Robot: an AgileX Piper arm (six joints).
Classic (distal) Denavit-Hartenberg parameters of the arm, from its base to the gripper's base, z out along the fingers. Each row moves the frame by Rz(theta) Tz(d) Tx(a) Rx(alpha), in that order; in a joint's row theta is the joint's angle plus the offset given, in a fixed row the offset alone. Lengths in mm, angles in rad.
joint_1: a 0, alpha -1.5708, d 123, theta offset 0
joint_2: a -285, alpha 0, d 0, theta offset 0.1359
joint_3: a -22, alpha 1.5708, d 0, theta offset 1.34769
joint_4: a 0, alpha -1.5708, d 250.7, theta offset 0
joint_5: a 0, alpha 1.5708, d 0, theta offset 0
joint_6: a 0, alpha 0, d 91, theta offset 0
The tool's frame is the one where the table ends.
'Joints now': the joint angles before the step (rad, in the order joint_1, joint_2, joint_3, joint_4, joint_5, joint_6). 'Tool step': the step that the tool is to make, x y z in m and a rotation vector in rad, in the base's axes. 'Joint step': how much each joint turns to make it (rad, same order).
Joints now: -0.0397, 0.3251, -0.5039, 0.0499, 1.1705, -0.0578
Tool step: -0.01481, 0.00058, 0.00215, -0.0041, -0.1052, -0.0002
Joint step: 0.0000, -0.1058, 0.0041, 0.0000, -0.0037, 0.0001
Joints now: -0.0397, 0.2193, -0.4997, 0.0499, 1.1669, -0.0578
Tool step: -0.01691, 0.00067, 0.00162, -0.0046, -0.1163, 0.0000
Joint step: 0.0000, -0.1163, 0.0000, 0.0000, -0.0001, 0.0000
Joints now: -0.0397, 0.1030, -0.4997, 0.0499, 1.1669, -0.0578
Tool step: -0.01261, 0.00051, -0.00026, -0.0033, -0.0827, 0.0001
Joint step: 0.0000, -0.0853, -0.0001, 0.0001, 0.0026, 0.0000
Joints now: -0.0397, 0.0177, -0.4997, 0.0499, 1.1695, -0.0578
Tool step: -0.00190, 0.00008, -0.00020, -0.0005, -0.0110, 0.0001
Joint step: 0.0000, -0.0125, -0.0001, 0.0000, 0.0015, 0.0000
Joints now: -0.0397, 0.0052, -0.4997, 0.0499, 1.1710, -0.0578
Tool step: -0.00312, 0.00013, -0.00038, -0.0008, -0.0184, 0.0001
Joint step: 0.0000, -0.0206, -0.0001, 0.0000, 0.0023, 0.0000
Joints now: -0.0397, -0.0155, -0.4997, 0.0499, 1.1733, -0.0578
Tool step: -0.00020, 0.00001, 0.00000, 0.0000, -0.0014, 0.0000
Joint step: 0.0000, -0.0013, -0.0001, 0.0000, 0.0000, 0.0000
